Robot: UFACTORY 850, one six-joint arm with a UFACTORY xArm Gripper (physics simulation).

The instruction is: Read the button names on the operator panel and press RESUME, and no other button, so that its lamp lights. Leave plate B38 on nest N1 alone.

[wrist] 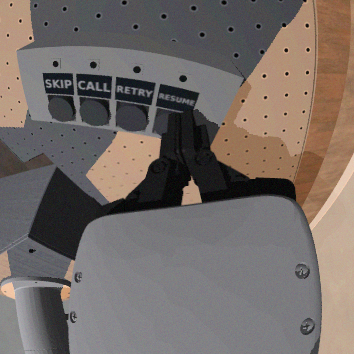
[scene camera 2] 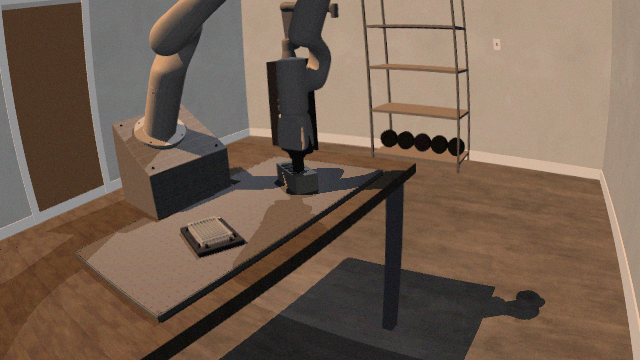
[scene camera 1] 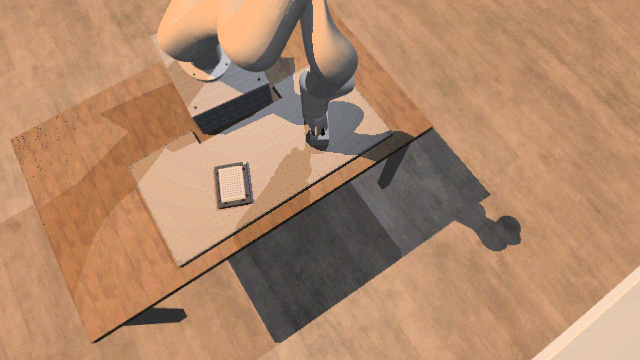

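The grey operator panel [wrist: 218, 95] [scene camera 2: 306, 185] [scene camera 1: 317, 145] stands on the perforated board. In the wrist view its labels read SKIP, CALL, RETRY and RESUME from left to right. The SKIP button [wrist: 61, 108], CALL button [wrist: 94, 112] and RETRY button [wrist: 131, 117] are uncovered. The RESUME button [wrist: 162, 122] is partly hidden by my gripper [wrist: 185, 126] [scene camera 2: 298, 171], which is shut and empty, its tips at that button; contact cannot be told. The lamp above RESUME [wrist: 183, 78] looks dark, as do the others. The pale plate B38 [scene camera 1: 232, 184] [scene camera 2: 210, 231] sits on dark nest N1 [scene camera 1: 219, 205] [scene camera 2: 200, 253].
The perforated board [scene camera 1: 175, 220] [scene camera 2: 135, 280] [wrist: 280, 85] lies on the wooden table [scene camera 1: 115, 280]. The arm's base block [scene camera 1: 235, 107] [scene camera 2: 190, 182] stands behind the board. A shelf rack [scene camera 2: 371, 90] stands by the far wall.
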